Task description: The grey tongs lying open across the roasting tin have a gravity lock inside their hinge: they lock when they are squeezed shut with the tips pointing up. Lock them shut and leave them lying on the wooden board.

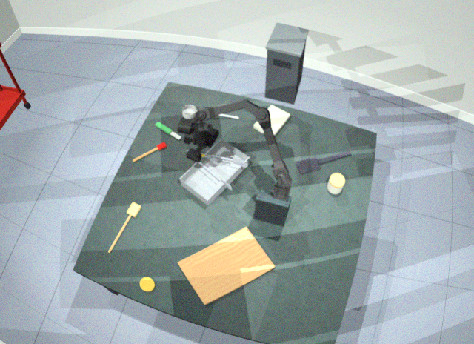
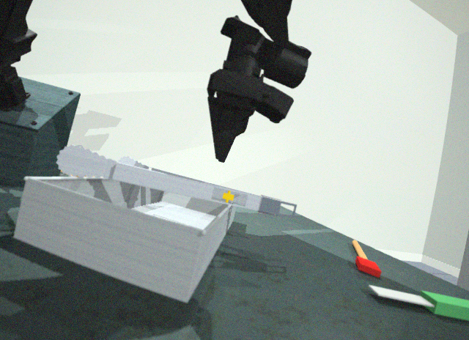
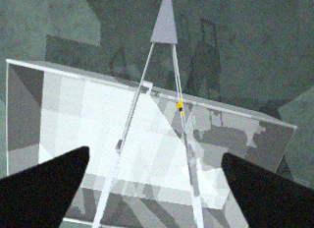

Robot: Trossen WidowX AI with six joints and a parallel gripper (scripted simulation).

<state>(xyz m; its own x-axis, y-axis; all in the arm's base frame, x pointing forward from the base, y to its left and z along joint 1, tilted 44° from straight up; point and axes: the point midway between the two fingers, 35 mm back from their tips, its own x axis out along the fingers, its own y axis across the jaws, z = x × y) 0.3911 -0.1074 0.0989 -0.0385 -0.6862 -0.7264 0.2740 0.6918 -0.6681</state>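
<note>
Right now the yellow lock piece is 20 mm ahead of my gripper tip, 30 mm to the right of it and 50 mm below it. The rest, counted from my gripper tip: roasting tin: 50 mm behind, 20 mm to the left, 90 mm below; then wooden board: 230 mm behind, 470 mm to the left, 110 mm below; then block: 250 mm behind, 370 mm to the right, 110 mm below.
</note>
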